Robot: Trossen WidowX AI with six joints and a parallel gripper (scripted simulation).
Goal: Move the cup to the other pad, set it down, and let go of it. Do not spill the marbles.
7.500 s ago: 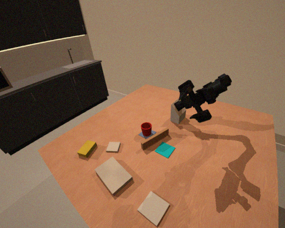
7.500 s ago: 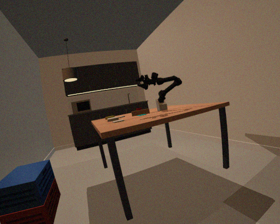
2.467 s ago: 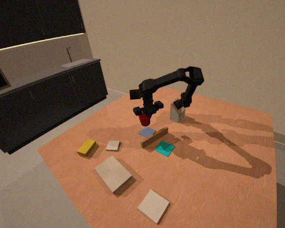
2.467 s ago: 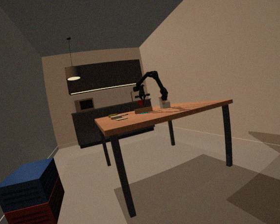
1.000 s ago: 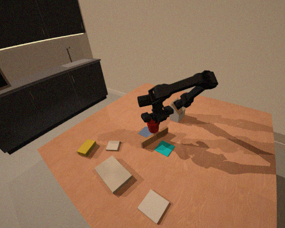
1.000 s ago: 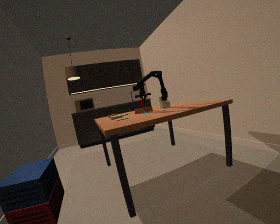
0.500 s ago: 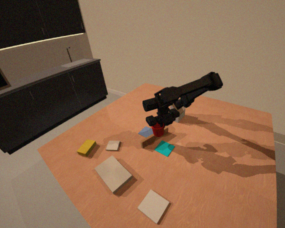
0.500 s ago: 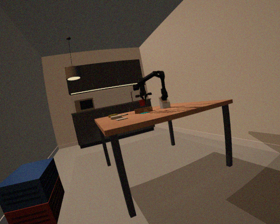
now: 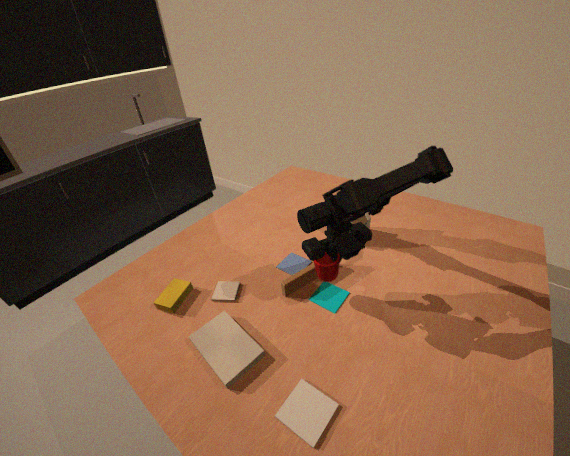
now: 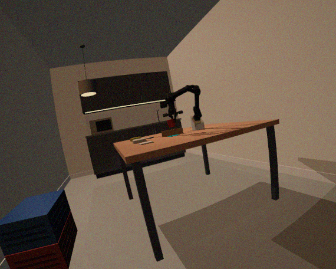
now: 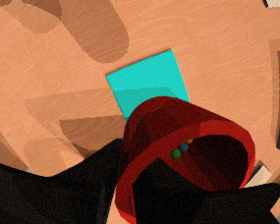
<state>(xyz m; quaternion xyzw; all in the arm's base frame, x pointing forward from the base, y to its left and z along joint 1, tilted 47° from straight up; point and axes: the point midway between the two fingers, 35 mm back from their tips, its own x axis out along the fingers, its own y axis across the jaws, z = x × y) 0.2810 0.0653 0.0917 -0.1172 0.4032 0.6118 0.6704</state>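
Right now my gripper tip is 120 mm above the teal pad and 30 mm short of it. From my gripper tip the other things lie so: red cup (30 mm ahead, 20 mm to the right); blue-grey pad (180 mm to the right, 120 mm below); low wooden bar (100 mm below, 90 mm to the right, 10 mm ahead).
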